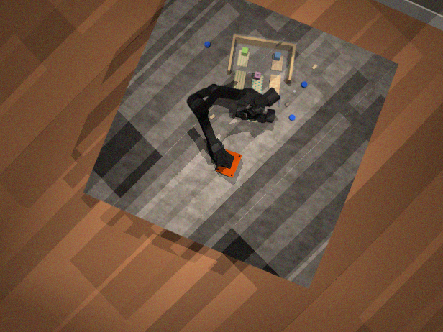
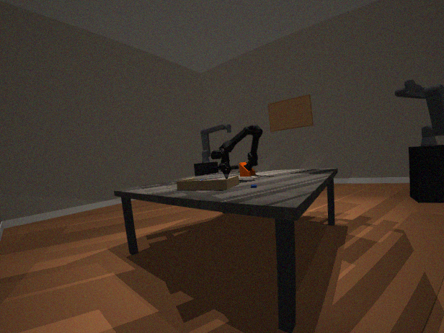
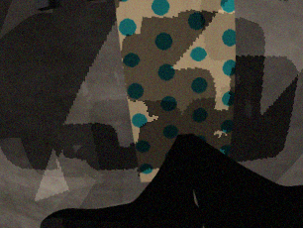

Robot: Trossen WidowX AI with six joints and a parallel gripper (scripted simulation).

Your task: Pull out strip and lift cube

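Right now the pink cube marked k is 210 mm ahead of my gripper tip, 50 mm to the left of it and 20 mm above it. The rest, counted from my gripper tip: tan gridded strip 180 mm ahead, 60 mm to the right.
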